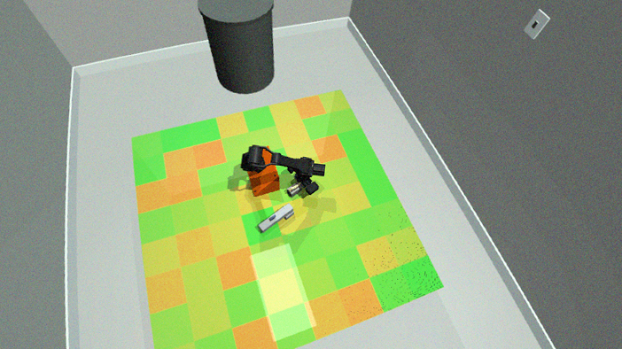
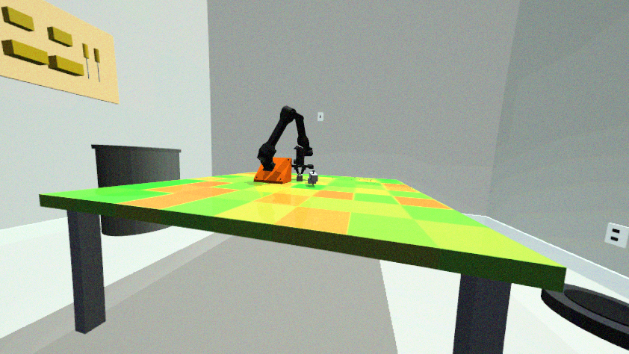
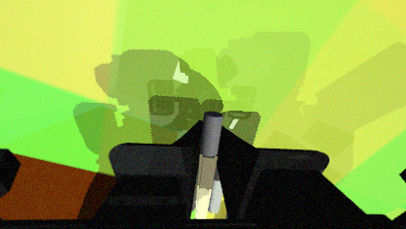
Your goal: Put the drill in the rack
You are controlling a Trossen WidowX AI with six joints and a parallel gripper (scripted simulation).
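Now: gripper tip 4 cm to the left of the drill, 4 cm below it and 1 cm short of it. From my gripper tip the other things lie so: light grey elongated block 18 cm to the right, 15 cm ahead, 3 cm above.
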